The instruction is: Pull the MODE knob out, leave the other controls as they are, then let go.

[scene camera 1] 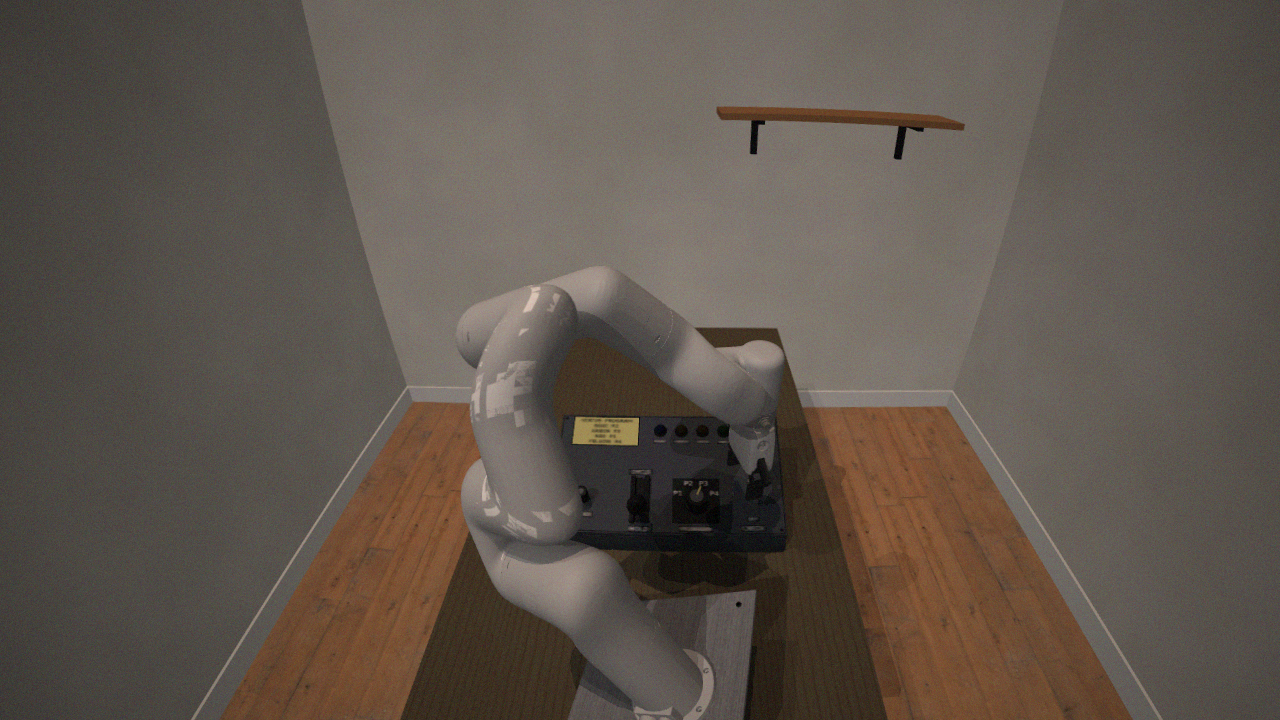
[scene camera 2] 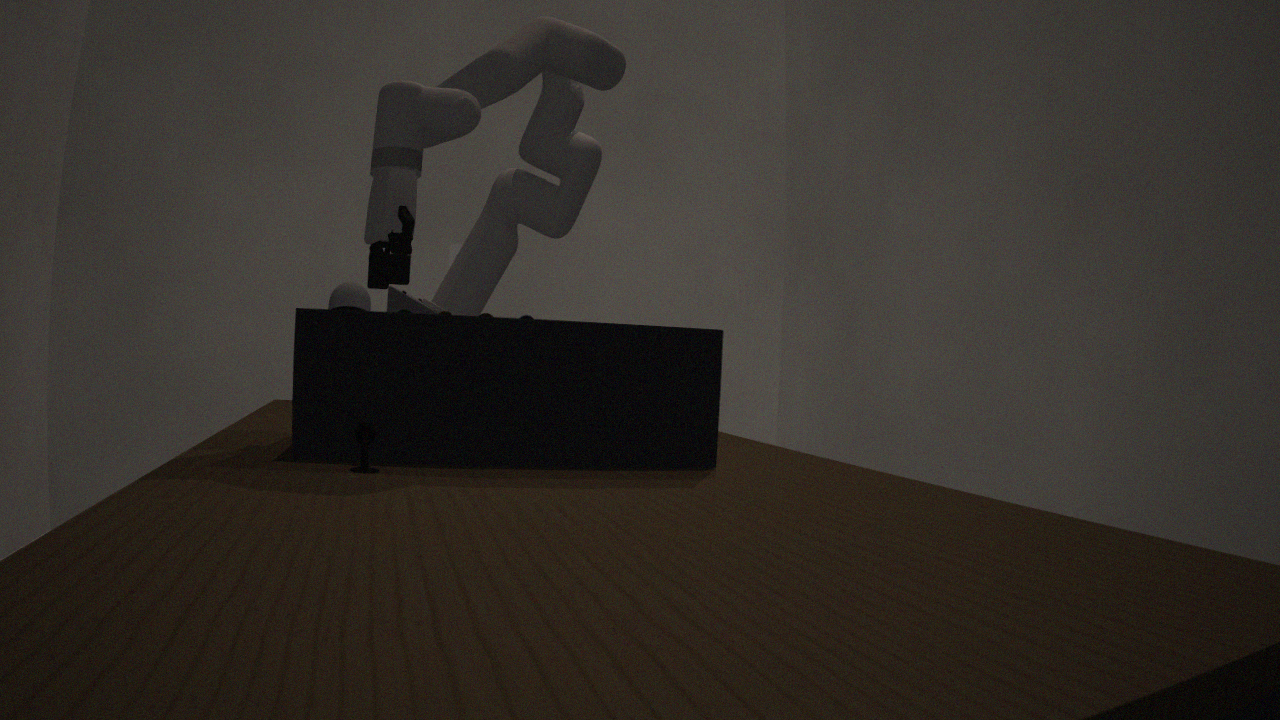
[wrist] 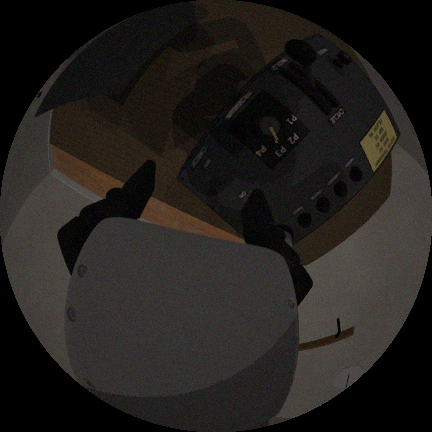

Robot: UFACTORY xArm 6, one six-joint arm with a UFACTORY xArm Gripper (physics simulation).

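Where they show: gripper, fingertip midpoint: (scene camera 1: 743, 480) (scene camera 2: 387, 286) (wrist: 201, 186); arm's base, origin of the base link: (scene camera 1: 674, 691).
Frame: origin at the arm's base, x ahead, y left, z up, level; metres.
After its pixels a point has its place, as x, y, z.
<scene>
The dark control panel (scene camera 1: 608, 465) {0.477, 0.249, -0.063} (scene camera 2: 510, 394) {0.619, 0.140, -0.100} (wrist: 312, 167) {0.530, 0.072, -0.056} carries the controls. No readable MODE label shows, so I cannot tell which knob it names. A rotary knob (scene camera 1: 696, 497) {0.428, 0.043, -0.064} (wrist: 270, 126) {0.433, 0.044, -0.062} has a pale pointer near P3, among marks P1 to P4. A small dark knob (scene camera 1: 582, 493) {0.376, 0.273, -0.053} (wrist: 342, 59) sits at the panel's left, partly behind the arm in scene camera 1. My gripper (scene camera 1: 759, 481) {0.406, -0.048, 0.028} (scene camera 2: 390, 284) {0.406, -0.048, 0.028} (wrist: 201, 186) {0.406, -0.048, 0.028} is open and empty, above the panel's right side, pointing down and apart from both knobs.
A slider handle (scene camera 1: 636, 504) {0.347, 0.148, -0.021} (wrist: 301, 50) stands between the knobs. Several round buttons (scene camera 1: 681, 430) {0.574, 0.104, -0.016} (wrist: 323, 204) {0.583, 0.058, -0.018} line the back, beside a yellow card (scene camera 1: 605, 430) {0.553, 0.278, -0.030} (wrist: 380, 141) {0.555, 0.269, -0.030}. A white dome (scene camera 2: 349, 296) {0.633, -0.049, 0.001} rises near my gripper. A small dark object (scene camera 2: 364, 447) {0.696, -0.011, -0.158} stands behind the panel.
</scene>
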